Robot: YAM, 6 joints.
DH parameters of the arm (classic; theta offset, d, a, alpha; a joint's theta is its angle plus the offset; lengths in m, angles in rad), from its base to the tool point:
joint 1: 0 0.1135 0.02 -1.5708
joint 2: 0 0 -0.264 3.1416
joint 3: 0.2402 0 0.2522 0
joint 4: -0.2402 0 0.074 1.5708
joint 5: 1.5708 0 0 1.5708
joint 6: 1.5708 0.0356 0 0
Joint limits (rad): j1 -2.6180..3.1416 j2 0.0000..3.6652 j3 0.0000..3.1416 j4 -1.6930..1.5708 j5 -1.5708..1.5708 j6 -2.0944..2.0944
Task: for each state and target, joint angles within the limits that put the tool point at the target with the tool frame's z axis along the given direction. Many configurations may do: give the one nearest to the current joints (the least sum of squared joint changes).
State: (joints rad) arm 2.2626 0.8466 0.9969 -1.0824 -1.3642 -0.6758
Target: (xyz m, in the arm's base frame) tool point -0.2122 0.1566 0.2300 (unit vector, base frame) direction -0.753 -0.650 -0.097
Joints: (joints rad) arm 2.3716 1.3837 0.8012 -0.2509 -1.4393 -0.6758
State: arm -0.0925 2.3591 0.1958 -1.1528 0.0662 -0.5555
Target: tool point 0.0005 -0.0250 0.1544 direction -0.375 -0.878 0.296
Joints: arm 0.4250 1.8514 0.0020 -1.6904 0.7018 -0.5555
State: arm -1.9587 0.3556 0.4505 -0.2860 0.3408 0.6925
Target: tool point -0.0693 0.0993 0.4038 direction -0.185 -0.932 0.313
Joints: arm -1.1286 0.0021 1.2176 -0.8263 0.6014 0.6925
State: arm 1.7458 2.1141 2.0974 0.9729 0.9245 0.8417
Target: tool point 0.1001 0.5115 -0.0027 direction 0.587 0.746 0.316
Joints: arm 1.4089 2.9375 1.7327 1.5682 0.4767 0.8417
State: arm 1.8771 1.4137 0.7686 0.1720 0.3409 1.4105
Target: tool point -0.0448 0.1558 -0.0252 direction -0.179 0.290 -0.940
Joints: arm 1.8291 2.2123 0.1946 0.7809 -0.0992 1.4105
